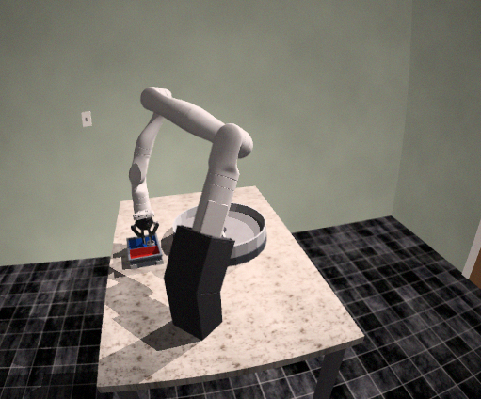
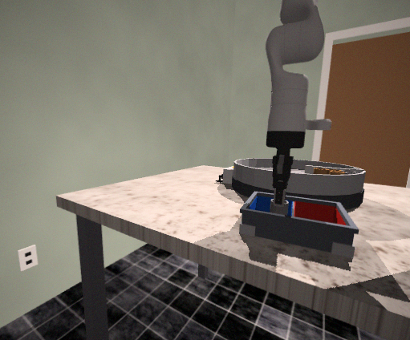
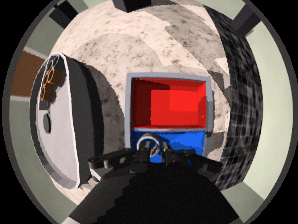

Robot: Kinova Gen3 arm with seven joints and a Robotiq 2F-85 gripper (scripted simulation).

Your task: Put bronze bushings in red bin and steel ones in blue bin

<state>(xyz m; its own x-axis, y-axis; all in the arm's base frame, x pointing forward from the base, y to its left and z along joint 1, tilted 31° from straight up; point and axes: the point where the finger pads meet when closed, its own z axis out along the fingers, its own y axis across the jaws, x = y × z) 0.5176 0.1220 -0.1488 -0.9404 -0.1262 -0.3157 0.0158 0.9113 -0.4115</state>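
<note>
My hand is 40 mm above the bin tray, 30 mm past it and 20 mm to the right of it. The rest, counted from my hand: turntable: 330 mm to the right, 20 mm behind, 10 mm below.
</note>
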